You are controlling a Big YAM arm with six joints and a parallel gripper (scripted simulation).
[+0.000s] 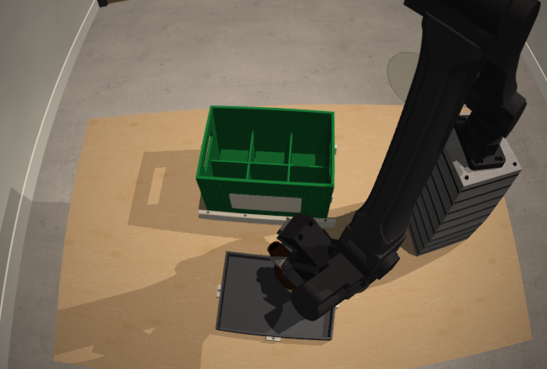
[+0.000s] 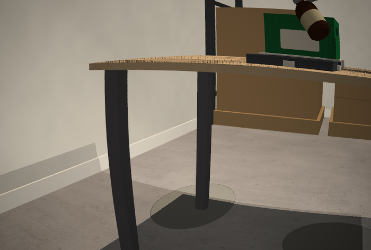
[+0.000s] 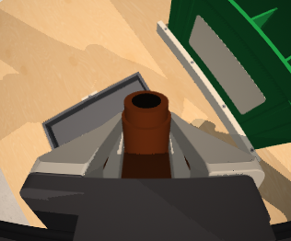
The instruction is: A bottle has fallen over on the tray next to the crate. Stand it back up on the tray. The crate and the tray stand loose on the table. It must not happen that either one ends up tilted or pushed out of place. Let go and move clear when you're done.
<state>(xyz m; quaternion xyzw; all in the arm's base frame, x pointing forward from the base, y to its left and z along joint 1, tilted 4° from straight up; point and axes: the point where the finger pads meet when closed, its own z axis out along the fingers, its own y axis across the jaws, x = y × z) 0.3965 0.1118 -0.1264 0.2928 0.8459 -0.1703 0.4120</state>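
The brown bottle lies 30 mm behind my hand, 20 mm to the left of it and 40 mm below it. The rest, counted from my hand: dark tray (10 mm ahead, 40 mm to the left, 190 mm below); then green crate (250 mm to the right, 110 mm below).
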